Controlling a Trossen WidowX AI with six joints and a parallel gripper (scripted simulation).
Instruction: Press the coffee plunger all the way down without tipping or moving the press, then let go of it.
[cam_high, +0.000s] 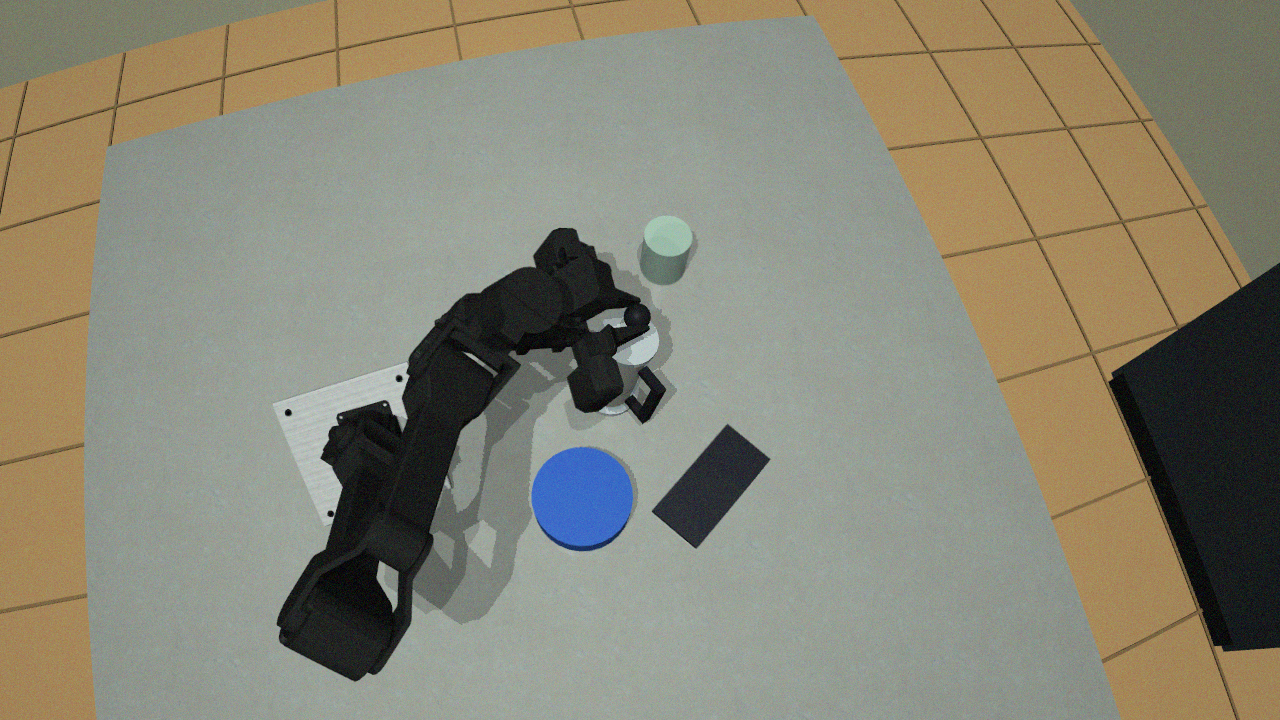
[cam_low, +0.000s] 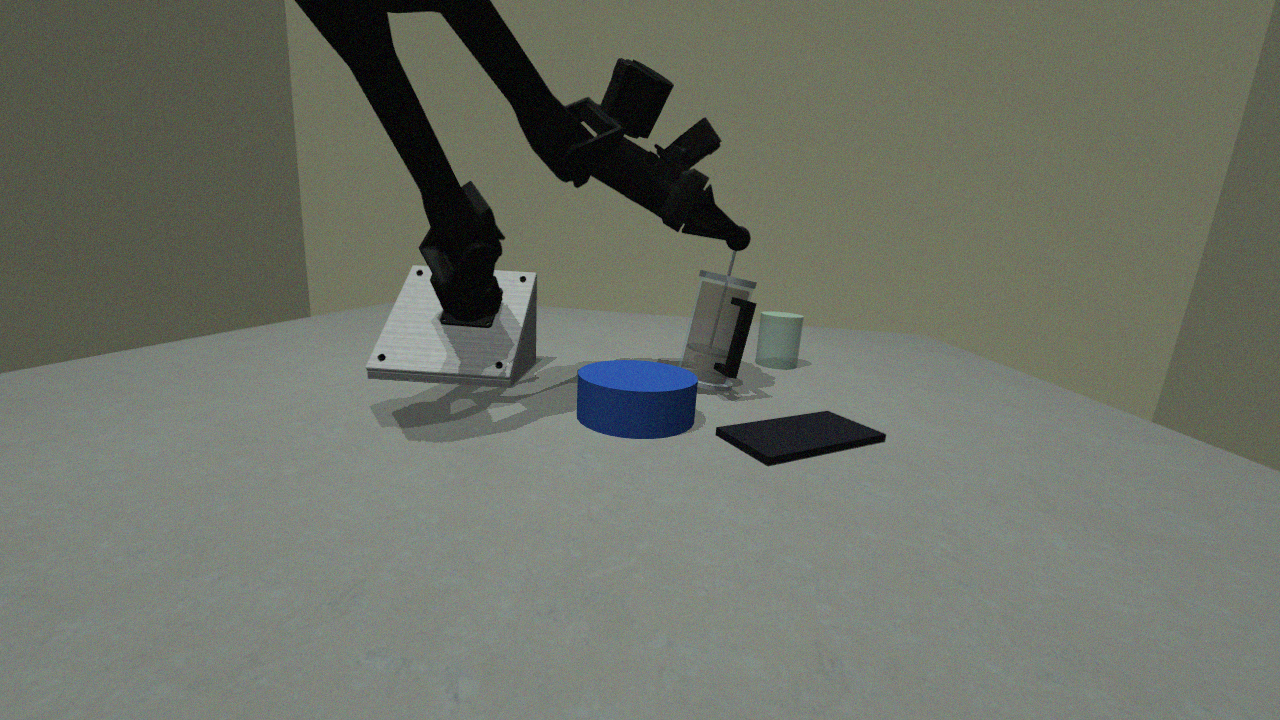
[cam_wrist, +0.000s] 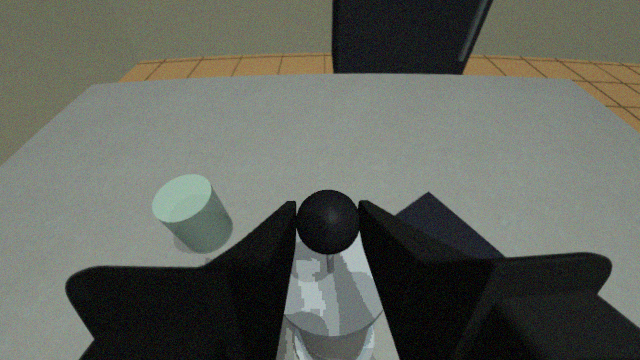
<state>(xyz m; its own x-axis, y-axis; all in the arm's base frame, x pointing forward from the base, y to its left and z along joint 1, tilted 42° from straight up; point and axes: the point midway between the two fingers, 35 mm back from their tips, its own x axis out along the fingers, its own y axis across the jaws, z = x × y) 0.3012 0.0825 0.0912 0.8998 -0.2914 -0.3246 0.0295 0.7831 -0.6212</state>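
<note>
Now: gripper tip 9 cm above the coffee press, 2 cm to the left of it and 2 cm past it. Also, from my gripper tip: dark flat slab 18 cm below, 17 cm to the right, 5 cm ahead; then pale green cylinder 15 cm to the left, 15 cm below, 9 cm ahead.
</note>
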